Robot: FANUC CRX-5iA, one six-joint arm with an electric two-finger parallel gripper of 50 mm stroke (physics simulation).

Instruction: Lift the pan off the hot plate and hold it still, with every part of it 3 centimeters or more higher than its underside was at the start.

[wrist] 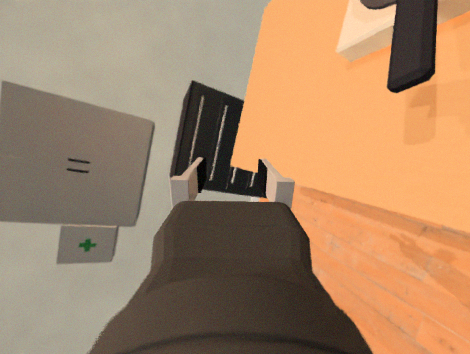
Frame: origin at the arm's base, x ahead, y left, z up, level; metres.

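Where they show: gripper, between the fingertips: (232, 169).
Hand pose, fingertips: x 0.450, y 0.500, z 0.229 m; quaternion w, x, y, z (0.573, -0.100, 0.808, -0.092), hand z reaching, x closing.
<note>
Things, the pixels of their top centre, and the offset from my fingertips. "spot": a spot on its surface instead. Level surfaces: height alone.
- pan's black handle, centre of its top: (401, 13) dy -0.204, dx +0.011, dz -0.144 m
- cream hot plate, a spot on its surface: (367, 37) spot: dy -0.264, dx +0.132, dz -0.242 m
- orange table top, height of its surface: dz -0.299 m
In the wrist view, the pan's black handle (412, 47) reaches down into the top right corner, its blunt end free over the orange table top. The pan's bowl does not show. A cream hot plate (367, 37) shows in part at the upper right, behind the handle. A small dark rounded piece at the top edge beside the handle is too cut off to identify. My gripper (232, 169) is open with nothing between its fingers. It is at the middle of the view, well to the left of and below the handle in the picture, apart from it.
The orange table top (310, 115) fills the upper right, its edge running beside the right finger. A black slotted box (212, 135) shows beyond the fingers. A grey cabinet (110, 160) and a small box with a green cross (102, 254) are at the left. Wooden floor (365, 280) shows lower right.
</note>
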